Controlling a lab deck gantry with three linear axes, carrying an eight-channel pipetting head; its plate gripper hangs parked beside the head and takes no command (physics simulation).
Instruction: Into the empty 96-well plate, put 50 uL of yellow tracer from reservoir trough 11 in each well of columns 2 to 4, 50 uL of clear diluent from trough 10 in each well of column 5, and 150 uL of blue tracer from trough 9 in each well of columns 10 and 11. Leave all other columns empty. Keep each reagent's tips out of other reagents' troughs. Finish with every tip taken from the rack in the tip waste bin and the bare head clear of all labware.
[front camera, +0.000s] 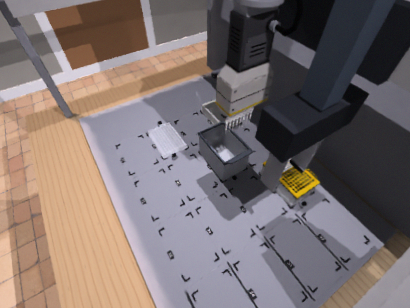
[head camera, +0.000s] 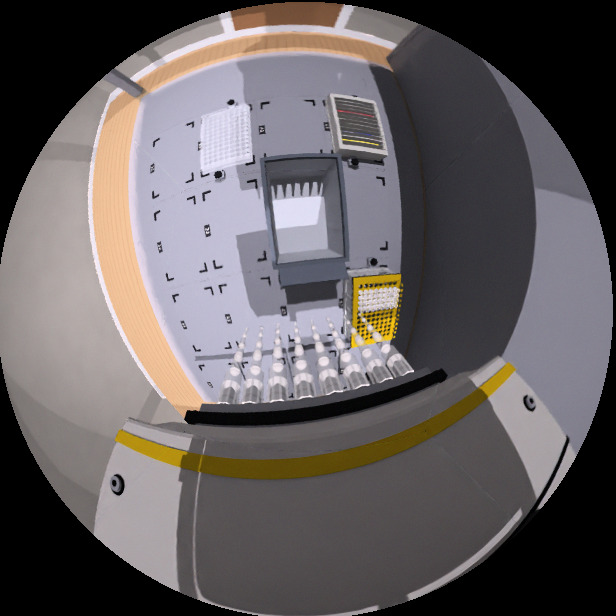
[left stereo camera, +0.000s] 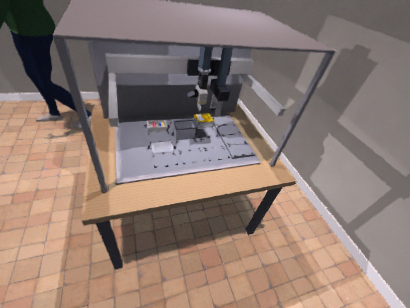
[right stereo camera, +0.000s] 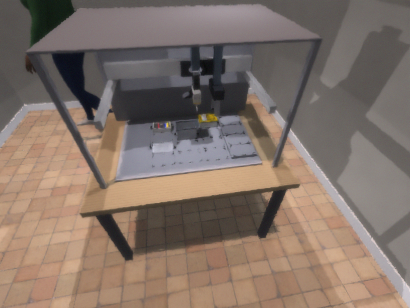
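Note:
The pipetting head hangs high with eight translucent tips on it; liquid in them cannot be made out. The 96-well plate looks colourless. The reservoir shows red, blue and yellow strips; the head partly hides it in the front view. The waste bin has a bright floor with tooth-shaped shadows. The yellow tip rack holds several rows of white tips among empty holes. My parked plate gripper has its paddles apart, empty.
The gripper's dark carriage block hangs beside the head and partly covers the tip rack in the front view. A dark back panel stands behind the deck. Frame posts rise at the table's front corners. A person stands behind at left.

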